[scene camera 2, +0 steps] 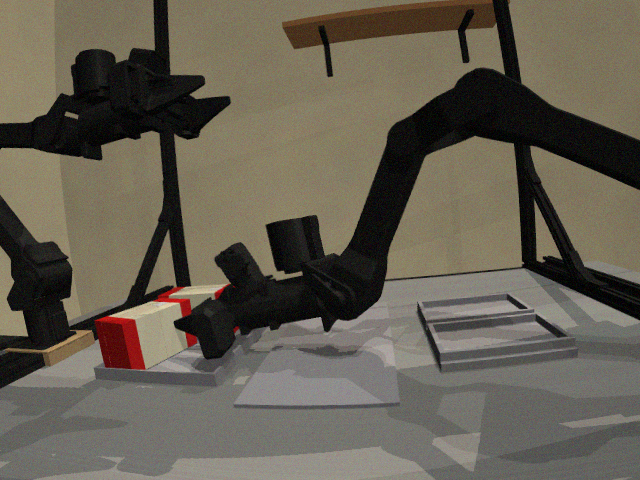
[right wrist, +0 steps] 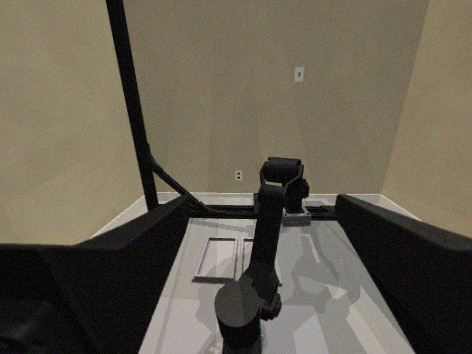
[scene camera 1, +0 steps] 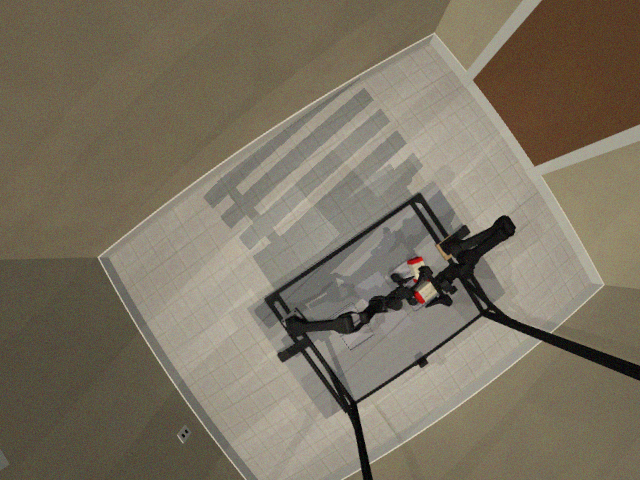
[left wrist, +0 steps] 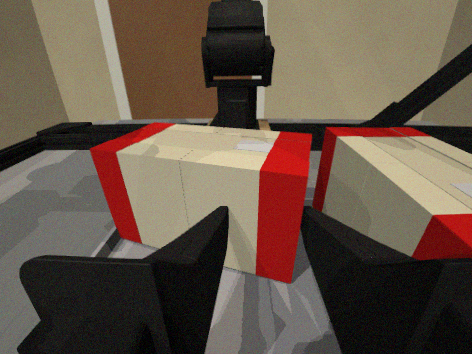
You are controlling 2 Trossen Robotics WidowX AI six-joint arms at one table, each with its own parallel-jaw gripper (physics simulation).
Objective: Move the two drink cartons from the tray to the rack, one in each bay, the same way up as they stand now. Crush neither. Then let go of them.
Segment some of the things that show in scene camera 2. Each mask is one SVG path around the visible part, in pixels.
My left gripper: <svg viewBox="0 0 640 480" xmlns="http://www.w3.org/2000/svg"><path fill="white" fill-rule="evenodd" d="M241 242L231 245L214 258L215 263L221 268L231 284L223 289L218 299L212 300L209 297L193 308L190 315L174 321L176 329L198 337L203 356L207 360L221 358L230 349L236 339L233 329L239 326L241 335L247 335L252 329L270 326L270 330L277 330L281 324L287 323L282 316L278 302L277 285L279 280L276 281L276 278L270 279L273 275L264 276L245 245Z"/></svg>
My right gripper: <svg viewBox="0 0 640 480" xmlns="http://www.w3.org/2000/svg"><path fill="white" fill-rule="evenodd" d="M104 117L108 129L118 139L130 138L136 140L140 139L141 134L145 132L165 132L164 123L168 122L171 124L174 134L189 140L199 137L200 130L230 105L231 100L229 96L195 99L190 94L205 85L204 76L165 75L167 62L164 57L154 50L133 48L130 51L128 60L113 64L108 72L110 100L105 104Z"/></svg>
